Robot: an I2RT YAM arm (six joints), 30 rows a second.
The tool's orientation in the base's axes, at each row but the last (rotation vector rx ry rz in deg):
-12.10, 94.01, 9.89
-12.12, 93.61, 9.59
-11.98, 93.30, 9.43
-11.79, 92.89, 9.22
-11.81, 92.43, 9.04
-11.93, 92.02, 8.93
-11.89, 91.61, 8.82
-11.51, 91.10, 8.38
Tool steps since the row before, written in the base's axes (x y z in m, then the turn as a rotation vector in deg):
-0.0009, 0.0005, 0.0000, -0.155, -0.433, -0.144
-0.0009, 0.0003, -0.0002, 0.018, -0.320, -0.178
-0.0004, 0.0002, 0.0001, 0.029, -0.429, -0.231
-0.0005, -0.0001, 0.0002, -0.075, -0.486, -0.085
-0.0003, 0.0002, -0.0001, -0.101, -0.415, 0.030
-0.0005, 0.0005, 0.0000, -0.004, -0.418, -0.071
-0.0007, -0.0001, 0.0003, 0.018, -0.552, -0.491
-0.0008, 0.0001, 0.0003, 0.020, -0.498, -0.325
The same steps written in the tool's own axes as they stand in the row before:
0.0001, 0.0007, -0.0008, 0.170, -0.381, -0.242
0.0002, 0.0005, -0.0008, 0.188, -0.312, -0.045
-0.0001, 0.0003, -0.0003, 0.244, -0.419, -0.056
-0.0002, 0.0000, -0.0005, 0.106, -0.454, -0.179
0.0001, 0.0003, -0.0002, -0.010, -0.381, -0.194
0.0000, 0.0006, -0.0004, 0.087, -0.404, -0.096
-0.0003, 0.0001, -0.0007, 0.511, -0.527, -0.088
-0.0003, 0.0003, -0.0008, 0.343, -0.480, -0.079

